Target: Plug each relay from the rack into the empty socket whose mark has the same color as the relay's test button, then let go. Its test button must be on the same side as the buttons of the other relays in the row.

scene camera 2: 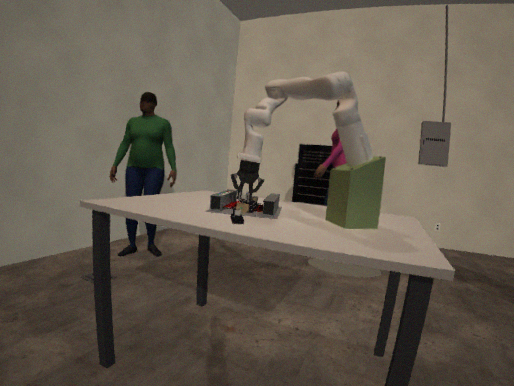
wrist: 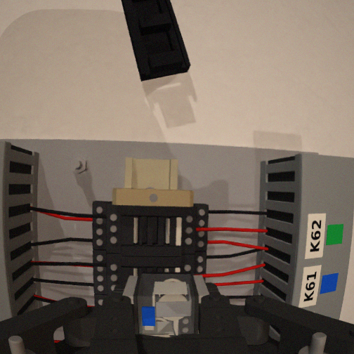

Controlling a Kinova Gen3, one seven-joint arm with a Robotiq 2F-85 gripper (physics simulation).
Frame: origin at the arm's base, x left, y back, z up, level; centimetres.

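Seen in the pictures: gripper, fingertip midpoint: point(scene camera 2: 243, 201); arm's base, link origin: point(scene camera 2: 359, 161).
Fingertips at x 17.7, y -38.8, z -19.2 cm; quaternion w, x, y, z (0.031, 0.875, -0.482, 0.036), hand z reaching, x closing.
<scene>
Offsets run from my fingertips to a thing's top centre. Level surfaces: height alone.
My gripper point(scene camera 2: 246, 196) point(wrist: 165, 290) is shut on a clear relay point(wrist: 170, 306) with a blue test button at its left in the wrist view. The relay is upright over the socket row, at the K61 socket point(wrist: 150, 261), which it partly covers; whether its pins are seated is hidden. The K62 socket point(wrist: 155, 231) beyond it is empty, with its slots showing. Its label has a green mark point(wrist: 334, 234); the K61 label has a blue mark point(wrist: 329, 283). The black relay rack {dx +15.7, dy +11.2, dz -1.8 cm} point(scene camera 2: 237, 219) point(wrist: 159, 40) lies beyond the panel. Other relays in the row are hidden by the gripper.
Grey slotted wire ducts {dx -11.4, dy +5.8, dz +2.2 cm} point(scene camera 2: 271, 204) point(wrist: 282, 200) point(wrist: 21, 200) flank the sockets, with red and black wires between. A beige end block point(wrist: 152, 196) closes the row. The green robot base point(scene camera 2: 355, 195) stands right on the table {dz -4.1 cm} point(scene camera 2: 165, 210). One person stands behind the table, another behind the arm.
</scene>
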